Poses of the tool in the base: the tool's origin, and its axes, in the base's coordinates. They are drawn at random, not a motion.
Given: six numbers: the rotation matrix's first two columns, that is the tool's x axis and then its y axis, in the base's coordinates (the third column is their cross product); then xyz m.
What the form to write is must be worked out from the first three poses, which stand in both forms.
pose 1, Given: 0.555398, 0.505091, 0.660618, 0.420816, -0.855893, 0.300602, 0.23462, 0.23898, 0.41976
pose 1, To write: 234.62, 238.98, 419.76, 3.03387, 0.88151, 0.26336, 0.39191
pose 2, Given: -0.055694, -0.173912, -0.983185, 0.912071, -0.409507, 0.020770, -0.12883, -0.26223, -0.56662
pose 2, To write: -128.83, -262.23, -566.62, 2.26775, 0.59751, 0.37621, -0.70813
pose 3, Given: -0.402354, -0.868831, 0.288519, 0.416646, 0.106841, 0.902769, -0.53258, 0.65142, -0.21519
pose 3, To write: -532.58, 651.42, -215.19, 2.08088, 0.24025, -0.63235, -0.73649
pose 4, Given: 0.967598, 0.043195, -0.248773, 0.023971, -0.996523, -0.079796, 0.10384, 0.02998, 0.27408
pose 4, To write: 103.84, 29.98, 274.08, 3.06538, -0.99185, -0.01695, 0.12624
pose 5, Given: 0.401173, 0.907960, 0.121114, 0.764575, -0.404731, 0.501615, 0.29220, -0.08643, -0.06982
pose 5, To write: 292.20, -86.43, -69.82, 2.76538, 0.83050, 0.52171, 0.19514
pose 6, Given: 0.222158, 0.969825, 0.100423, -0.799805, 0.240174, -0.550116, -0.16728, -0.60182, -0.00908
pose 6, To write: -167.28, -601.82, -9.08, 1.42460, -0.29920, -0.33258, 0.89436
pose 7, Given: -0.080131, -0.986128, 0.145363, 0.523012, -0.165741, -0.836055, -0.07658, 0.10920, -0.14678
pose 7, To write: -76.58, 109.20, -146.78, 1.93737, -0.45261, 0.37662, -0.80827
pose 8, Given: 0.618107, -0.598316, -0.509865, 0.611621, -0.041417, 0.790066, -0.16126, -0.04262, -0.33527
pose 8, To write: -161.26, -42.62, -335.27, 1.61229, 0.79581, 0.00803, -0.60549
